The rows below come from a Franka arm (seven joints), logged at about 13 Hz.
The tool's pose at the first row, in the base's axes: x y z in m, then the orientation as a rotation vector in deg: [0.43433, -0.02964, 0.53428, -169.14, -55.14, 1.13]
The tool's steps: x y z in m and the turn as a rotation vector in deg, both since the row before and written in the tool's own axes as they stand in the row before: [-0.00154, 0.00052, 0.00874, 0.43, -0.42, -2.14]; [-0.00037, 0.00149, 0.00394, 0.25, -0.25, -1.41]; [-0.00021, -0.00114, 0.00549, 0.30, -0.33, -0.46]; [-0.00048, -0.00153, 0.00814, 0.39, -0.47, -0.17]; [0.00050, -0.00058, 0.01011, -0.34, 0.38, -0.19]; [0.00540, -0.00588, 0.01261, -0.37, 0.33, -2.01]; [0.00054, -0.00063, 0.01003, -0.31, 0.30, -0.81]
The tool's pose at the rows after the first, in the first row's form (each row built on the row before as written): [0.43319, -0.03070, 0.52553, -167.79, -58.20, 1.89]; [0.43369, -0.03197, 0.52153, -166.89, -60.21, 2.34]; [0.43258, -0.03105, 0.51611, -166.47, -60.83, 2.96]; [0.43084, -0.02992, 0.50808, -166.16, -61.01, 3.84]; [0.43026, -0.02882, 0.49802, -166.25, -61.34, 3.10]; [0.42993, -0.02043, 0.48568, -165.35, -64.31, 2.35]; [0.42949, -0.01928, 0.47569, -165.06, -65.53, 1.72]
